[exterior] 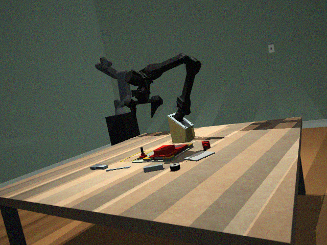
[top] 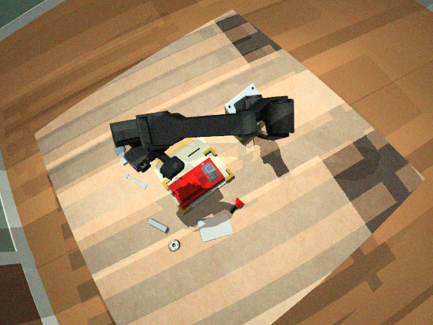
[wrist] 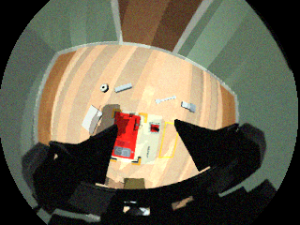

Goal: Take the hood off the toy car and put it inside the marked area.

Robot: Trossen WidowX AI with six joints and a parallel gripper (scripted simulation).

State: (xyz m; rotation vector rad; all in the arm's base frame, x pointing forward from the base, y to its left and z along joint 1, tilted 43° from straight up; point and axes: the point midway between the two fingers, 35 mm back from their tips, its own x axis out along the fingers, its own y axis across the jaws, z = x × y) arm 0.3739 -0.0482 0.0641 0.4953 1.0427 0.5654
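My gripper tip is now 170 mm above the hood, 60 mm to the right of it and 40 mm past it. Round my gripper tip: wheel (200 mm to the left, 200 mm below, 130 mm ahead); grey sheet (240 mm to the left, 210 mm below, 30 mm behind); pale base plate (200 mm below, 80 mm behind, 30 mm to the left).
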